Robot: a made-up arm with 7 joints.
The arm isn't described. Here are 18 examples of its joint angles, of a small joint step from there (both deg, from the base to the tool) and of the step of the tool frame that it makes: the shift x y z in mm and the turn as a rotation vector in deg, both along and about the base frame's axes.
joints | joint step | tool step
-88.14 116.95 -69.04 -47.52 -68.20 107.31 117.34 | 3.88 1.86 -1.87 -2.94 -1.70 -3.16 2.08 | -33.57 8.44 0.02 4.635 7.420 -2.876
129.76 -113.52 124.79 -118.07 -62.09 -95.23 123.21 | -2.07 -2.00 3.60 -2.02 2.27 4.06 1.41 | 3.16 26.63 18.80 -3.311 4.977 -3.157
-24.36 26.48 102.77 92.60 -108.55 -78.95 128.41 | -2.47 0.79 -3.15 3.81 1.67 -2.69 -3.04 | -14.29 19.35 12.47 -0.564 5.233 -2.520
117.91 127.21 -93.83 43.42 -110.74 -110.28 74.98 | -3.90 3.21 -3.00 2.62 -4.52 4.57 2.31 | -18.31 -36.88 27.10 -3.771 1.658 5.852
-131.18 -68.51 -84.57 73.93 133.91 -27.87 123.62 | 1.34 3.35 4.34 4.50 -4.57 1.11 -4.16 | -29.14 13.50 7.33 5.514 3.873 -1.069
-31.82 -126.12 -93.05 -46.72 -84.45 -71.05 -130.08 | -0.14 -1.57 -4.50 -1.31 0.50 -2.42 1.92 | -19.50 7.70 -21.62 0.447 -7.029 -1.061
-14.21 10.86 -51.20 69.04 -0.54 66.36 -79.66 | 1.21 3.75 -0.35 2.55 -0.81 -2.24 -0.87 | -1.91 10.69 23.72 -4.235 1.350 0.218
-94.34 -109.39 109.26 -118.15 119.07 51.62 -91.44 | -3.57 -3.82 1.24 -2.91 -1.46 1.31 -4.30 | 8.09 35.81 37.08 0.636 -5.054 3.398
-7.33 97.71 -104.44 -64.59 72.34 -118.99 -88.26 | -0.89 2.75 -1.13 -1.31 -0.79 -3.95 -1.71 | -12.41 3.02 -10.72 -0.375 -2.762 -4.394
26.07 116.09 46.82 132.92 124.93 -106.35 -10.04 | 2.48 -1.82 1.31 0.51 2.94 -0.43 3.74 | 25.08 14.90 28.30 -3.268 2.645 1.734
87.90 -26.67 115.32 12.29 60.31 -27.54 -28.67 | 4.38 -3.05 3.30 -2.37 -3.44 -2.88 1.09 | -15.35 -4.12 -7.10 0.311 1.702 0.137
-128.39 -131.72 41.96 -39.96 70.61 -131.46 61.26 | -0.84 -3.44 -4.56 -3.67 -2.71 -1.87 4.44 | 24.04 -43.15 -25.03 0.636 -0.986 4.553
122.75 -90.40 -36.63 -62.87 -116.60 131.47 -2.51 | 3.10 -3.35 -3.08 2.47 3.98 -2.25 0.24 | -14.55 -11.61 15.33 2.350 0.206 1.165
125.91 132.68 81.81 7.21 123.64 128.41 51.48 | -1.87 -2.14 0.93 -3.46 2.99 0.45 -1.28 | 25.15 -7.98 -5.21 1.579 -2.418 -5.074
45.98 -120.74 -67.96 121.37 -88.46 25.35 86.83 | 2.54 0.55 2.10 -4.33 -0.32 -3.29 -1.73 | 43.37 -20.06 3.92 6.590 4.433 0.729
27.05 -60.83 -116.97 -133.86 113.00 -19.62 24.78 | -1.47 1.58 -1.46 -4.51 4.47 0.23 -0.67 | -13.02 33.28 18.14 -3.990 -4.662 7.442
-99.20 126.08 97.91 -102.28 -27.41 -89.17 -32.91 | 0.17 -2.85 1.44 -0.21 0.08 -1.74 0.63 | -14.07 2.16 5.78 -2.719 0.345 2.166
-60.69 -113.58 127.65 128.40 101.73 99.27 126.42 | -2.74 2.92 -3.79 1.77 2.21 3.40 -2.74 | 42.61 -36.99 29.94 -5.430 -6.375 -1.495
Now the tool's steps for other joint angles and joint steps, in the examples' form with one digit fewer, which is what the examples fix.
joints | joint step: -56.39 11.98 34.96 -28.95 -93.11 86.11 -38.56 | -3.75 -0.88 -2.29 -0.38 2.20 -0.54 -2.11
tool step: 13.1 20.6 -4.8 1.59 -3.62 3.56
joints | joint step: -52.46 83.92 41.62 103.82 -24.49 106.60 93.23 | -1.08 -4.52 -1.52 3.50 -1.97 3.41 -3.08
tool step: -36.2 29.5 11.5 6.40 4.50 -0.99
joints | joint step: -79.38 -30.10 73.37 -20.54 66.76 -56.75 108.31 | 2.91 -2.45 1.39 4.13 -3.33 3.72 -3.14
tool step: -2.6 -21.0 -6.9 -2.32 5.79 5.74
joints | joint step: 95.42 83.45 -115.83 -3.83 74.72 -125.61 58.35 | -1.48 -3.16 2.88 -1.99 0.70 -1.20 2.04
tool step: -31.1 -10.7 36.6 -2.25 -6.17 -3.99
